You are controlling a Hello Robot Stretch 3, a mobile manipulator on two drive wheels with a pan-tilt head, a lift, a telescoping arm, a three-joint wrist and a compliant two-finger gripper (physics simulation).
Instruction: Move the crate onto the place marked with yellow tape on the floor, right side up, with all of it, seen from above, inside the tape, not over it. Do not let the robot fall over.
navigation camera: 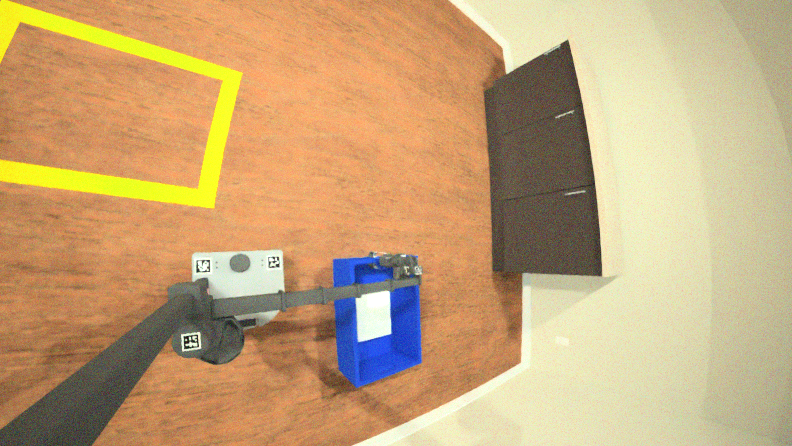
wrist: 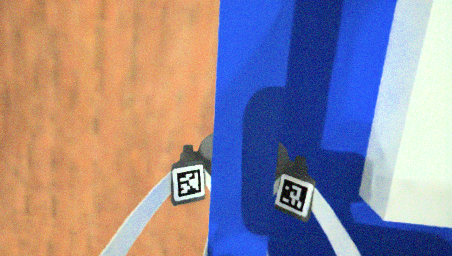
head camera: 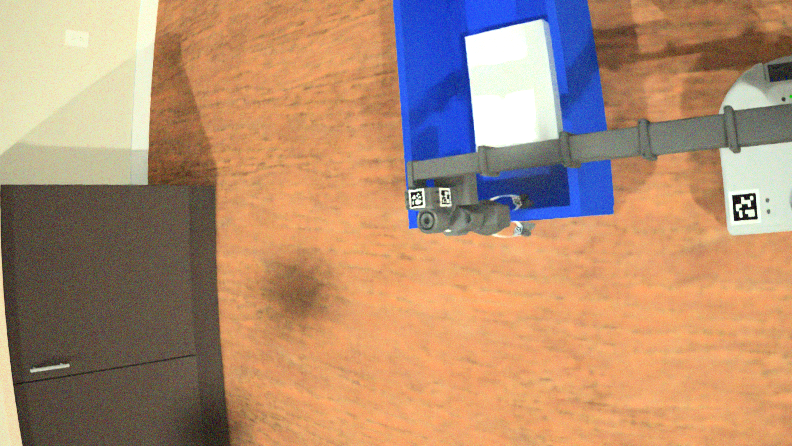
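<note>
The blue crate is open side up, with a white block inside. Its far part is cut off in the head view. My gripper is shut on the crate's short end wall, one finger outside and one inside. Whether the crate's bottom touches the floor I cannot tell. The yellow tape marks a rectangle at the upper left of the navigation view, cut off at the left edge. The crate is outside it. The tape does not show in the head or wrist view.
My base stands beside the crate, with the extended arm crossing over the crate. A dark cabinet stands against the wall beyond the crate. White baseboard runs along the walls.
</note>
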